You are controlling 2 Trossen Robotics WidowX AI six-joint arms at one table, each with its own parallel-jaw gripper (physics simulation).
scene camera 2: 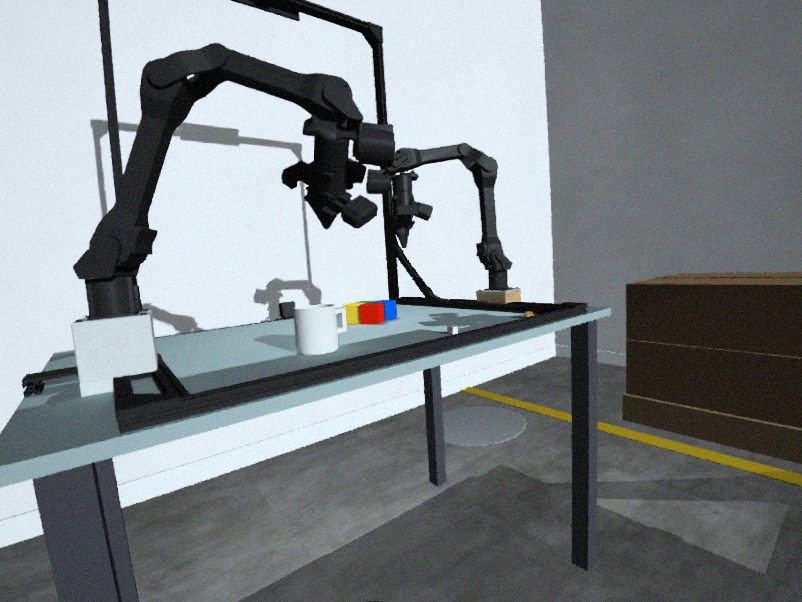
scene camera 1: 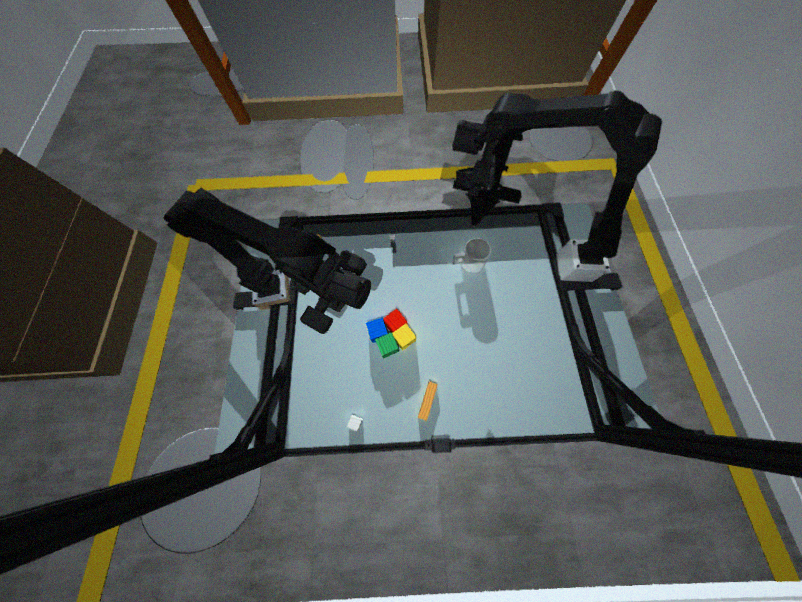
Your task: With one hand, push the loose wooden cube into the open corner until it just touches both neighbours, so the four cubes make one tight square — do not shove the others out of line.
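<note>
The blue cube (scene camera 1: 376, 329) (scene camera 2: 389, 309), red cube (scene camera 1: 395, 319) (scene camera 2: 371, 312), yellow cube (scene camera 1: 404, 335) (scene camera 2: 351, 313) and green cube (scene camera 1: 387, 344) stand close together in a two-by-two block on the table. In scene camera 1 the blue cube looks slightly turned against the others; whether every side touches I cannot tell. My left gripper (scene camera 2: 404, 244) is shut and empty, raised above the table; in scene camera 1 it is up and left of the block, its fingertips hidden under the wrist. My right gripper (scene camera 1: 477, 220) (scene camera 2: 327, 225) is shut and empty, high up near the table's edge, away from the cubes.
A white mug (scene camera 1: 477, 254) (scene camera 2: 316, 330) stands right of and above the block in scene camera 1. An orange bar (scene camera 1: 427, 399) and a small white piece (scene camera 1: 355, 422) lie below the block there. A black frame (scene camera 1: 518, 443) (scene camera 2: 272, 382) borders the table.
</note>
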